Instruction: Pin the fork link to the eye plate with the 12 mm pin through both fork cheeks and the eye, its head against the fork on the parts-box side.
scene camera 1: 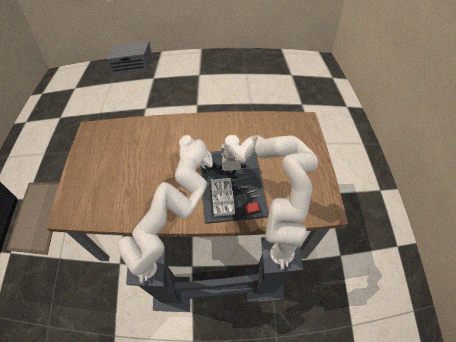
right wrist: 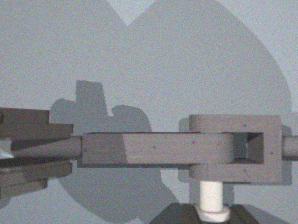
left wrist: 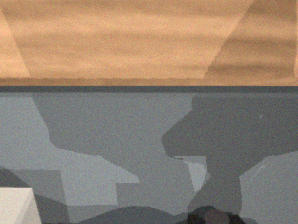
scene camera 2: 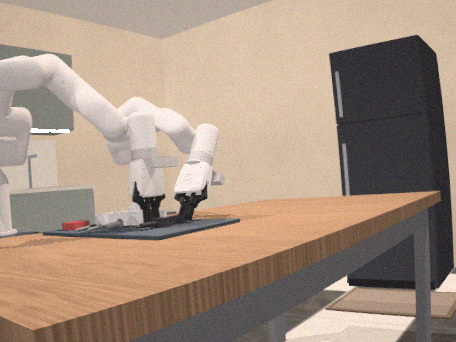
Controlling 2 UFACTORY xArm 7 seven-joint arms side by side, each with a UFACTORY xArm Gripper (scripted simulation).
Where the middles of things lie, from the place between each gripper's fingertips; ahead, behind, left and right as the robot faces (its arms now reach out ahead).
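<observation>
Eye plate (right wrist: 96, 147): 50 mm ahead of my right hand, 40 mm to the left of it, 20 mm below it. Dark mat (scene camera 1: 249, 175): 50 mm behind my right hand, 30 mm below it.
My left hand: 6 cm to the left of the eye plate, 2 cm above it. Dark mat: 10 cm to the right of my left hand, 10 cm behind it, 3 cm below it.
</observation>
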